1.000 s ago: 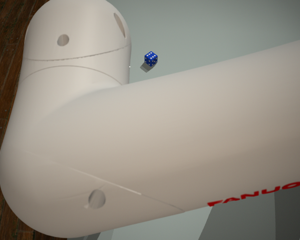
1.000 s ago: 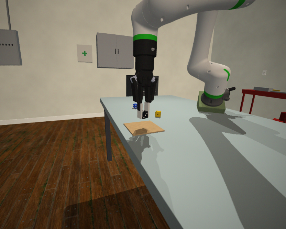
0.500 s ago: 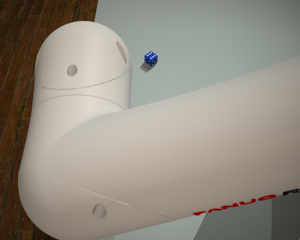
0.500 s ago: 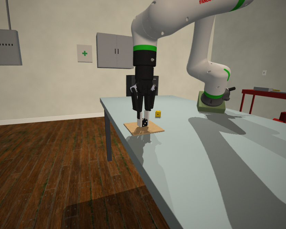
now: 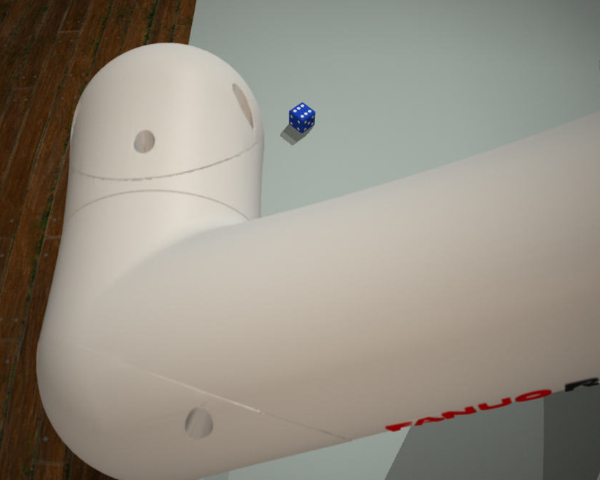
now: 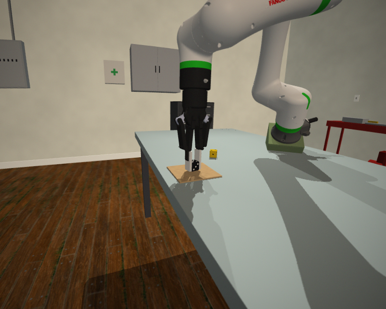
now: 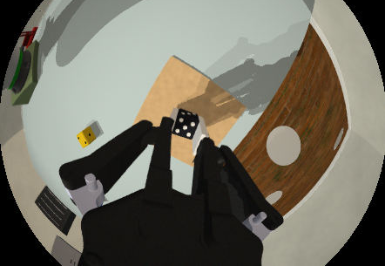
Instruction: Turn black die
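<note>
Right now the black die is 2 cm below my hand. The rest, counted from my hand: yellow die: 11 cm behind, 18 cm to the right, 3 cm below; blue die: 1 cm ahead, 39 cm to the right, 3 cm below; tan mat: 4 cm below.
</note>
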